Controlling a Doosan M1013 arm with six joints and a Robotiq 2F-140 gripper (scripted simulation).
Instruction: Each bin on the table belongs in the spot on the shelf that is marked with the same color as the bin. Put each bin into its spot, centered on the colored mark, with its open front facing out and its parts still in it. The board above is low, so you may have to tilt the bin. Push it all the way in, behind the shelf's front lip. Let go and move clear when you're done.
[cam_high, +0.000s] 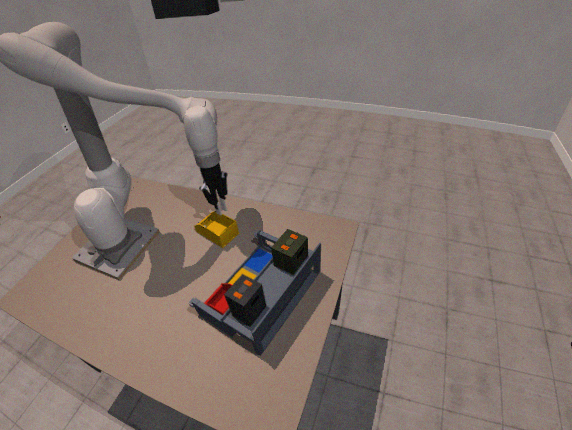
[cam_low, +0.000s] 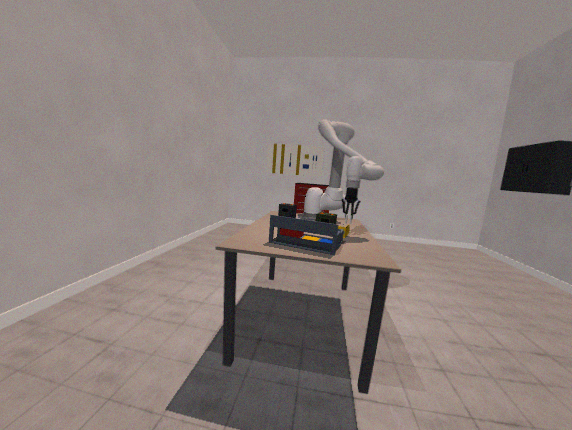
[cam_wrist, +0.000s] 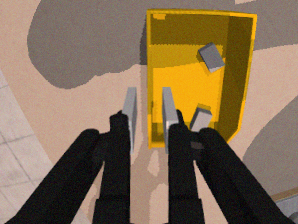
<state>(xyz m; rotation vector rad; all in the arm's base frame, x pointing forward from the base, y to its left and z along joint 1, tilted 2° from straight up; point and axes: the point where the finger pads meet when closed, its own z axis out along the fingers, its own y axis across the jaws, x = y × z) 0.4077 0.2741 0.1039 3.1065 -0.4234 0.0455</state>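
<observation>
The yellow bin lies 8 cm below my hand, 5 cm to the right of it and 2 cm behind it. Round my hand: red bin (36 cm to the right, 23 cm ahead, 8 cm below); then grey shelf (36 cm ahead, 27 cm to the right, 2 cm below).
</observation>
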